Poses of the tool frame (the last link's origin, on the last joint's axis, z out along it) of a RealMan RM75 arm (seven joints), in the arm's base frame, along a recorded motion.
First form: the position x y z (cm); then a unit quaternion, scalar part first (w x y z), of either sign.
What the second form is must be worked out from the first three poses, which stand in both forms.
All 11 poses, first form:
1: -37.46 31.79 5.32 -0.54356 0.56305 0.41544 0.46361
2: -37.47 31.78 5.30 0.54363 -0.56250 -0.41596 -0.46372
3: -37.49 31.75 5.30 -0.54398 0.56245 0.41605 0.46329
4: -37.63 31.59 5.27 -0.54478 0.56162 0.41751 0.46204
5: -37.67 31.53 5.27 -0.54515 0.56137 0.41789 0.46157
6: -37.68 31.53 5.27 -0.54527 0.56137 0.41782 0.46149
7: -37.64 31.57 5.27 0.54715 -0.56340 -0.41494 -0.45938
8: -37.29 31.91 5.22 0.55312 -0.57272 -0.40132 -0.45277
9: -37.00 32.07 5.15 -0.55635 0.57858 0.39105 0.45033
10: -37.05 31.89 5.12 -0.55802 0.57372 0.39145 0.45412
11: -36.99 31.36 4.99 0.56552 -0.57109 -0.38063 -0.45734
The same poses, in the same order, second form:
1: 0.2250 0.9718 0.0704 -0.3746; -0.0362 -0.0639 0.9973 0.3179; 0.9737 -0.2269 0.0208 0.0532; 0 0 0 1
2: 0.2239 0.9721 0.0694 -0.3747; -0.0362 -0.0629 0.9974 0.3178; 0.9739 -0.2258 0.0211 0.0530; 0 0 0 1
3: 0.2245 0.9721 0.0685 -0.3749; -0.0360 -0.0620 0.9974 0.3175; 0.9738 -0.2264 0.0211 0.0530; 0 0 0 1
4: 0.2244 0.9724 0.0641 -0.3763; -0.0345 -0.0578 0.9977 0.3159; 0.9739 -0.2261 0.0205 0.0527; 0 0 0 1
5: 0.2246 0.9724 0.0626 -0.3767; -0.0341 -0.0564 0.9978 0.3153; 0.9738 -0.2263 0.0205 0.0527; 0 0 0 1
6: 0.2249 0.9724 0.0625 -0.3768; -0.0342 -0.0562 0.9978 0.3153; 0.9738 -0.2266 0.0206 0.0527; 0 0 0 1
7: 0.2336 0.9703 0.0636 -0.3764; -0.0351 -0.0569 0.9978 0.3157; 0.9717 -0.2353 0.0208 0.0527; 0 0 0 1
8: 0.2679 0.9606 0.0747 -0.3729; -0.0412 -0.0660 0.9970 0.3191; 0.9626 -0.2702 0.0219 0.0522; 0 0 0 1
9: 0.2886 0.9536 0.0860 -0.3700; -0.0486 -0.0751 0.9960 0.3207; 0.9562 -0.2916 0.0246 0.0515; 0 0 0 1
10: 0.2811 0.9560 0.0842 -0.3705; -0.0577 -0.0708 0.9958 0.3189; 0.9580 -0.2848 0.0352 0.0512; 0 0 0 1
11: 0.2919 0.9520 0.0919 -0.3699; -0.0825 -0.0706 0.9941 0.3136; 0.9529 -0.2978 0.0580 0.0499; 0 0 0 1
